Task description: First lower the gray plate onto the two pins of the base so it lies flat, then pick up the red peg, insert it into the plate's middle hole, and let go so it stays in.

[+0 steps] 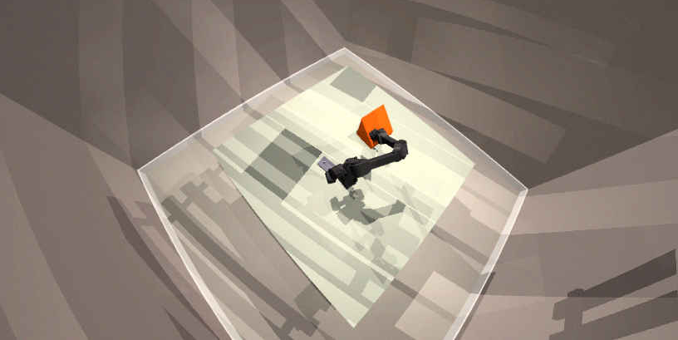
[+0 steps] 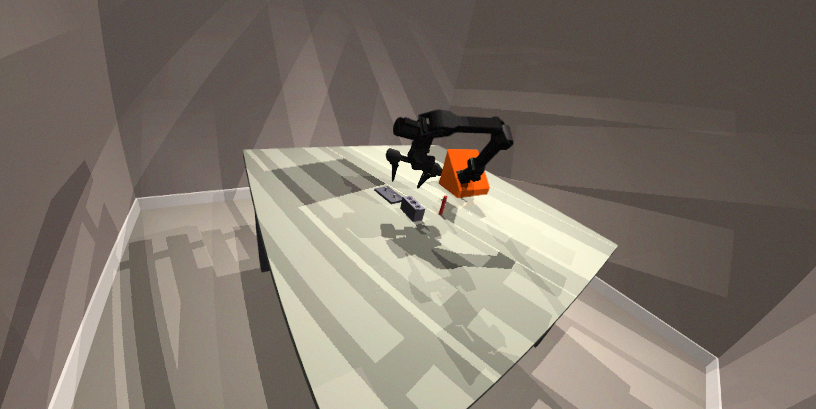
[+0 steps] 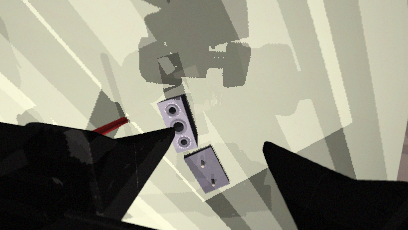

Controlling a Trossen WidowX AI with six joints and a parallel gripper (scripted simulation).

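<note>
Now: gripper tip 9 cm above the gray plate and 6 cm past it. The rest, counted from my gripper tip: red peg (17 cm behind, 9 cm below, 4 cm to the left).
</note>
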